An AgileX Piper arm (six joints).
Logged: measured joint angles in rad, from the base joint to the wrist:
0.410 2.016 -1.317 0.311 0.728 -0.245
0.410 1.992 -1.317 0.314 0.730 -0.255
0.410 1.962 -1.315 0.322 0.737 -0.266
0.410 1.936 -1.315 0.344 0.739 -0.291
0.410 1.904 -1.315 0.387 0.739 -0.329
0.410 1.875 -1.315 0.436 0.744 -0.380
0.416 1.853 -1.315 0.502 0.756 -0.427
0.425 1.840 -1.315 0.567 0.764 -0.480
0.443 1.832 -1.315 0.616 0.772 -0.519
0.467 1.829 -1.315 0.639 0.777 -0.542
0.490 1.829 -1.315 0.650 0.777 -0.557
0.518 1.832 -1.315 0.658 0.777 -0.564
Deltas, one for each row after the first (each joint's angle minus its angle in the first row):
0.000 -0.024 0.000 0.003 0.002 -0.010
0.000 -0.054 0.002 0.011 0.009 -0.021
0.000 -0.080 0.002 0.033 0.011 -0.046
0.000 -0.112 0.002 0.076 0.011 -0.084
0.000 -0.141 0.002 0.125 0.016 -0.135
0.006 -0.163 0.002 0.191 0.028 -0.182
0.015 -0.176 0.002 0.256 0.036 -0.235
0.033 -0.184 0.002 0.305 0.044 -0.274
0.057 -0.187 0.002 0.328 0.049 -0.297
0.080 -0.187 0.002 0.339 0.049 -0.312
0.108 -0.184 0.002 0.347 0.049 -0.319

